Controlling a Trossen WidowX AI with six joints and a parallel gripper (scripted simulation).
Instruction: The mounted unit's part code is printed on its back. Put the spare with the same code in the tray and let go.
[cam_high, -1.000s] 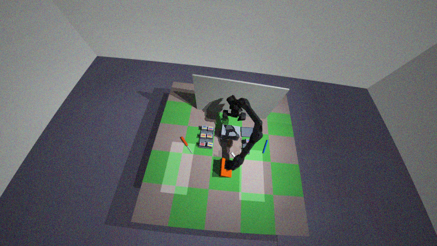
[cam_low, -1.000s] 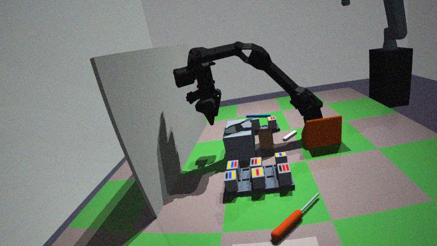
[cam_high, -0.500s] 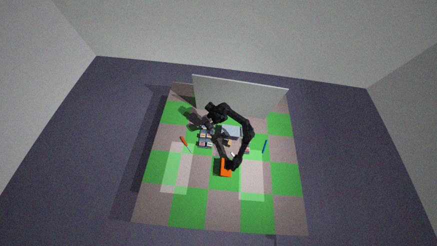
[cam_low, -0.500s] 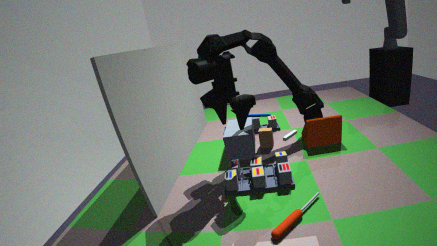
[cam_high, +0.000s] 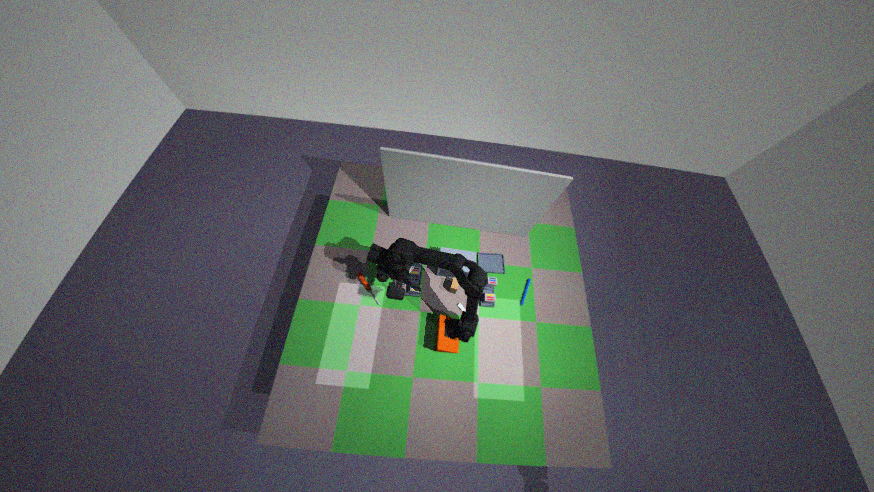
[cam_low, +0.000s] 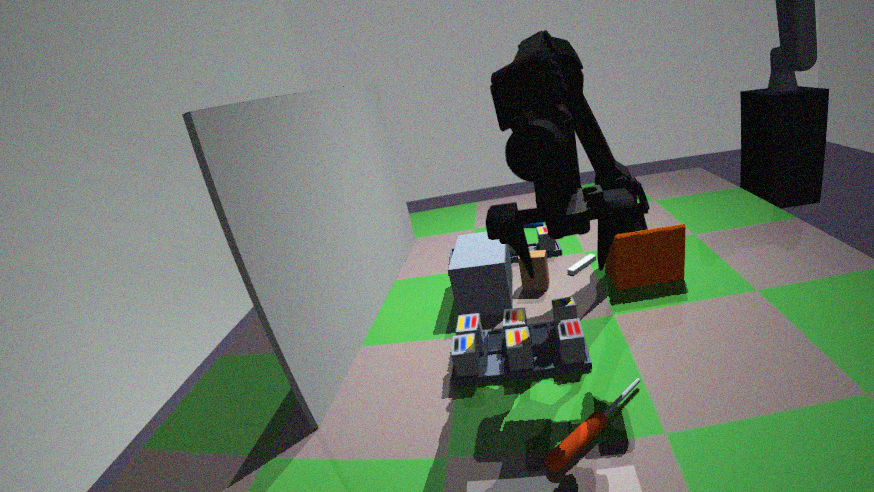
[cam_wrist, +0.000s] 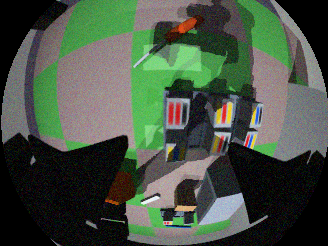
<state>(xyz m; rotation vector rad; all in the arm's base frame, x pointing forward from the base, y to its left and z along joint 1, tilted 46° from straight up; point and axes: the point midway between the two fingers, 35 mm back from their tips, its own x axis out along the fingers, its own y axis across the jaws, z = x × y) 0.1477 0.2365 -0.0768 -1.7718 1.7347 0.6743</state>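
The grey mounted unit is 21 cm to the right of my gripper tip, 14 cm ahead of it and 9 cm below it. Also, from my gripper tip: spare 38 cm to the right, 10 cm below, 1 cm ahead; then small white piece 28 cm to the right, 13 cm below, 6 cm behind; then tan piece 23 cm to the right, 10 cm below, 4 cm ahead.
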